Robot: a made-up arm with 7 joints.
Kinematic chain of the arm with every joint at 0, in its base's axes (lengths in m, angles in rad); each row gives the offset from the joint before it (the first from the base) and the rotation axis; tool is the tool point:
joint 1: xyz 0 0.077 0 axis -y
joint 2: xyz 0 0.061 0 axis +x
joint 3: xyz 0 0 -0.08 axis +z
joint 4: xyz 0 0 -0.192 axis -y
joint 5: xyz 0 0 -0.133 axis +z
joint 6: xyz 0 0 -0.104 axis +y
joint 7: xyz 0 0 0 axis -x
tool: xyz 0 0 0
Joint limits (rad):
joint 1: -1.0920..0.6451
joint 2: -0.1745..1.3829
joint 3: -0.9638..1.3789
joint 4: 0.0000..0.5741
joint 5: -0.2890..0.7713
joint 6: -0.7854..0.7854
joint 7: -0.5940..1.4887
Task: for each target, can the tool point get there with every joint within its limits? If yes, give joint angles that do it. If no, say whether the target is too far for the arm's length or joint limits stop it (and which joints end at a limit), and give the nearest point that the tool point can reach.
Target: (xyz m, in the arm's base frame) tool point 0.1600 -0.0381 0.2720
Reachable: no: joint limits stop it (at a limit: joint 1, joint 2, joint 4) | nearest point 0.3570 -0.0141 -0.2964 | short by 0.602 m
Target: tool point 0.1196 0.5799 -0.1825
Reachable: yes | joints 0.0385 1.1215 0.2061 0.5060 0.0531 -0.6642 1.1649
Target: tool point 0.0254 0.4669 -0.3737
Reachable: yes | joints -0.1751 0.7913 -0.2947 0.4087 0.0480 -0.3669 1.2718
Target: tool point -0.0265 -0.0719 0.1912
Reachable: no: joint limits stop it (at a limit: joint 1, joint 2, joint 3, joint 4) | nearest point -0.3616 -0.0479 -0.2704 | short by 0.571 m
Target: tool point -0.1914 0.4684 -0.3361
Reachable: yes | joints -0.5560 0.6961 0.3703 0.0669 -0.1644 0.1882 -0.0415
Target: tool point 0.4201 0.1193 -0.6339
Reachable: no: too far | nearest point 0.2811 0.1255 -0.4242 | short by 0.252 m
